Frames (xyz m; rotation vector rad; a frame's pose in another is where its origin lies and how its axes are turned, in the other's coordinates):
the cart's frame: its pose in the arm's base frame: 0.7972 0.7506 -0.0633 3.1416 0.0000 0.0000
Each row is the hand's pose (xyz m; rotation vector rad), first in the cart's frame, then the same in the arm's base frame.
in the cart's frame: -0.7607 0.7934 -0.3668 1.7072 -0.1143 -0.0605
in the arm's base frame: 0.0365 -0.0428 0.3035 -1.4307 -0.0583 0.1101
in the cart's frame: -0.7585 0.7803 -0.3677 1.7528 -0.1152 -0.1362
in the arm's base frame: 0.0387 -0.0297 0.3044 -1.3818 -0.1295 0.1095
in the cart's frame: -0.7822 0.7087 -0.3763 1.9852 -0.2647 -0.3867
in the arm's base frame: 0.0150 0.0419 0.3130 -1.1109 -0.3428 0.2347
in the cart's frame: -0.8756 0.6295 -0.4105 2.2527 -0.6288 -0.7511
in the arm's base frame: -0.0784 0.1211 0.3472 -0.7041 -0.6037 0.5054
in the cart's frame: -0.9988 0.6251 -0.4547 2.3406 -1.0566 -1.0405
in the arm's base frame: -0.2016 0.1255 0.3914 -0.3910 -0.7830 0.7951
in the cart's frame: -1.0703 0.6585 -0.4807 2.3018 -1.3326 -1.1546
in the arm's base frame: -0.2731 0.0921 0.4174 -0.2601 -0.8517 0.9829
